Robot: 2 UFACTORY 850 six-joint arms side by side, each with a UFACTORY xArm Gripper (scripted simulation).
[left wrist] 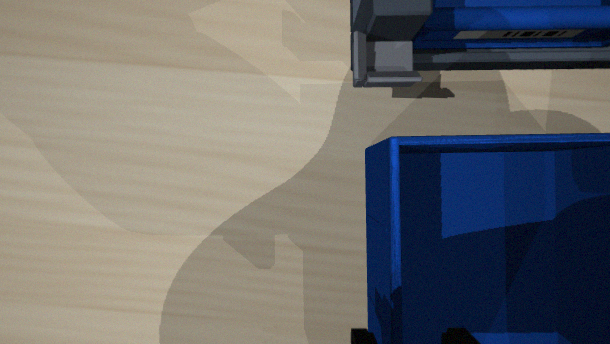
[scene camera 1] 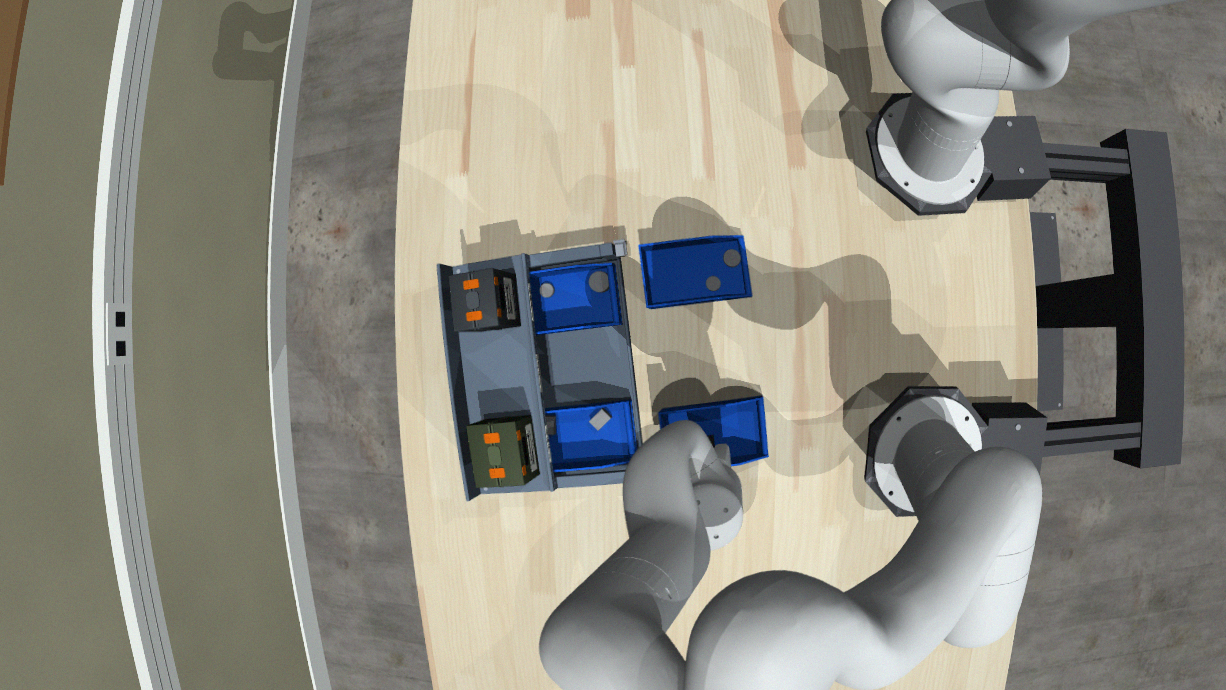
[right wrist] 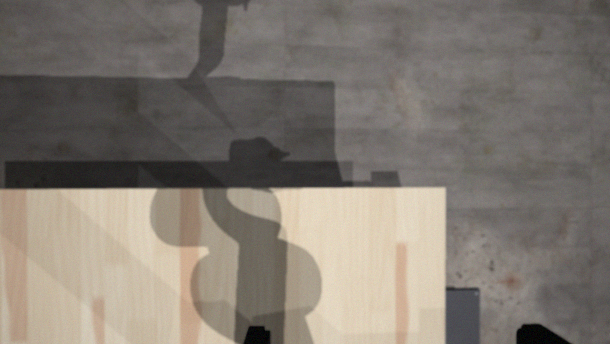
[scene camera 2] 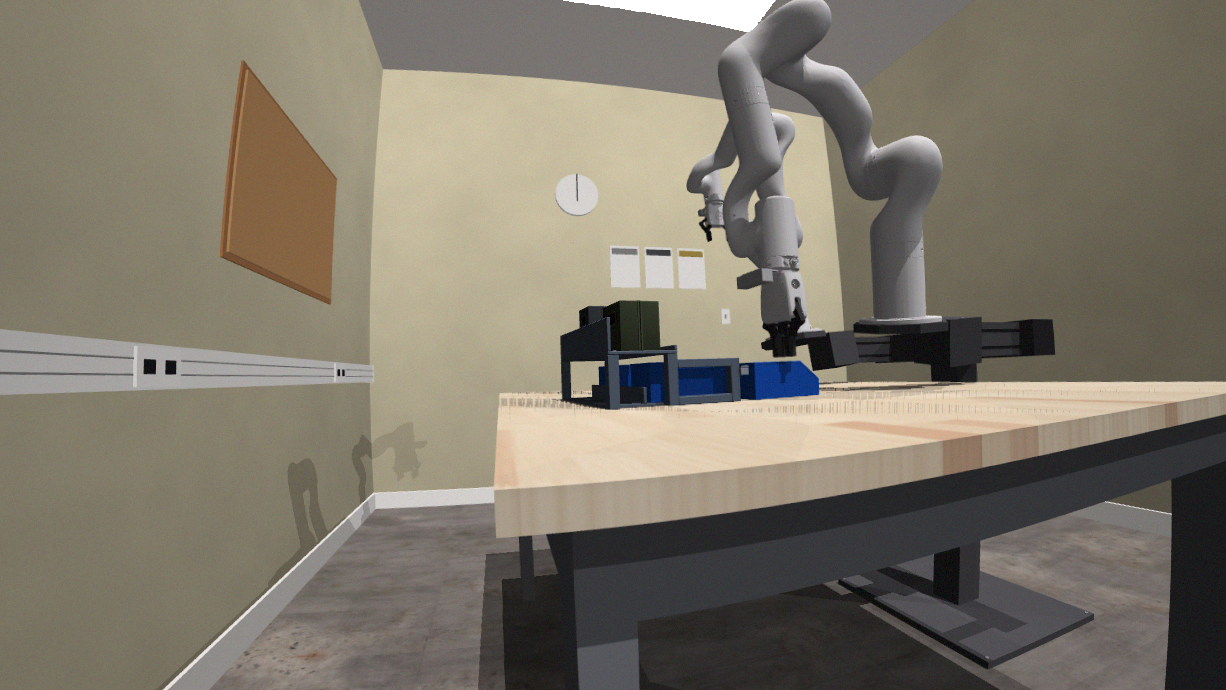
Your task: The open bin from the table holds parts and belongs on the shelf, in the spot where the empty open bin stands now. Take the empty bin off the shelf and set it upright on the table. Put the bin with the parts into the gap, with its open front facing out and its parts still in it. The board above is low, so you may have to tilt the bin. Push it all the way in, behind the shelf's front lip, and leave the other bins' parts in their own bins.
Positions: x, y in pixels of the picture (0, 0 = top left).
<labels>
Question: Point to a grey shelf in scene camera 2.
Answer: At 592, 342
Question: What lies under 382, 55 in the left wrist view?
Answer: A grey shelf.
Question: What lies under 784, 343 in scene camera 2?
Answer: The left gripper.
</labels>
